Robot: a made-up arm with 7 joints. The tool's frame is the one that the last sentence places.
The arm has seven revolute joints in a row. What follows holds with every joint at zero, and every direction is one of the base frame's.
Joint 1 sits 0.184 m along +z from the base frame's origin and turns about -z.
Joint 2 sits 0.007 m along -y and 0.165 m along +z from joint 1 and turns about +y.
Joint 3 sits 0.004 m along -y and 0.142 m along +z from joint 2 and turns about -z.
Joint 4 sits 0.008 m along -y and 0.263 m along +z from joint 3 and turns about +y.
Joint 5 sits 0.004 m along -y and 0.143 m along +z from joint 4 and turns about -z.
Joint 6 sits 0.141 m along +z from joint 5 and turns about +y.
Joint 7 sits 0.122 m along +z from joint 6 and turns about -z.
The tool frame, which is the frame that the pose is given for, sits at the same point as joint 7; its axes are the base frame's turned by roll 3.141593, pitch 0 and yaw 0 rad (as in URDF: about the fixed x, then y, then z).
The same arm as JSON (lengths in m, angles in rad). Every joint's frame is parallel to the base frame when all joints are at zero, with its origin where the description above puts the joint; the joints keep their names.
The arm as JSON. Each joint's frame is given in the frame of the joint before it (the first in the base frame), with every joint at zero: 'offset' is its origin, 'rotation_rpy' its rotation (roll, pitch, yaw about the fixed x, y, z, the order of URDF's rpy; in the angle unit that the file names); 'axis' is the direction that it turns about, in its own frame. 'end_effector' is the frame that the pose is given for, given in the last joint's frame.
{"length_unit": "m", "angle_unit": "rad", "chain": [
  {"id": "joint 1", "offset": [0.0, 0.0, 0.184], "rotation_rpy": [0.0, 0.0, 0.0], "axis": [0.0, 0.0, -1.0]},
  {"id": "joint 2", "offset": [0.0, -0.007, 0.165], "rotation_rpy": [0.0, 0.0, 0.0], "axis": [0.0, 1.0, 0.0]},
  {"id": "joint 3", "offset": [0.0, -0.004, 0.142], "rotation_rpy": [0.0, 0.0, 0.0], "axis": [0.0, 0.0, -1.0]},
  {"id": "joint 4", "offset": [0.0, -0.008, 0.263], "rotation_rpy": [0.0, 0.0, 0.0], "axis": [0.0, 1.0, 0.0]},
  {"id": "joint 5", "offset": [0.0, -0.004, 0.143], "rotation_rpy": [0.0, 0.0, 0.0], "axis": [0.0, 0.0, -1.0]},
  {"id": "joint 6", "offset": [0.0, 0.0, 0.141], "rotation_rpy": [0.0, 0.0, 0.0], "axis": [0.0, 1.0, 0.0]},
  {"id": "joint 7", "offset": [0.0, 0.0, 0.122], "rotation_rpy": [0.0, 0.0, 0.0], "axis": [0.0, 0.0, -1.0]}
], "end_effector": {"offset": [0.0, 0.0, 0.0], "rotation_rpy": [-3.1416, 0.0, 0.0]}}

